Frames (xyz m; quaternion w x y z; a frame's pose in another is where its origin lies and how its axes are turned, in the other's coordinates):
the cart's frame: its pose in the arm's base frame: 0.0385 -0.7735 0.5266 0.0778 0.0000 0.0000 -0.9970
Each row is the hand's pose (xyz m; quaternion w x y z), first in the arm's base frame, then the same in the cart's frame.
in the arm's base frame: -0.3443 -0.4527 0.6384 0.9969 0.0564 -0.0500 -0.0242
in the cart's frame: 0.3284 -0.3763 0.1118 0.1017 0.0542 0.0523 0.9920
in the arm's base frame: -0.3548 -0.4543 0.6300 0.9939 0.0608 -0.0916 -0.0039
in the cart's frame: 0.3390 -0.3763 0.1034 0.0812 0.0961 0.0535 0.9906
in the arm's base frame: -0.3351 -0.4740 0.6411 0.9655 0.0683 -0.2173 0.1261
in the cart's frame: 0.3226 -0.3538 0.1145 0.0506 -0.2220 -0.0512 -0.9724
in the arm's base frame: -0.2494 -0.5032 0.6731 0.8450 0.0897 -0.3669 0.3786
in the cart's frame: 0.2425 -0.3117 0.1465 0.3117 -0.3728 -0.0609 -0.8719
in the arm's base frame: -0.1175 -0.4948 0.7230 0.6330 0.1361 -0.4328 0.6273
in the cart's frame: 0.1109 -0.2995 0.1964 0.5761 -0.4421 -0.1020 -0.6799
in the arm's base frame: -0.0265 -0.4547 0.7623 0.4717 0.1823 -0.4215 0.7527
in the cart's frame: 0.0148 -0.3250 0.2357 0.7137 -0.4344 -0.1490 -0.5288
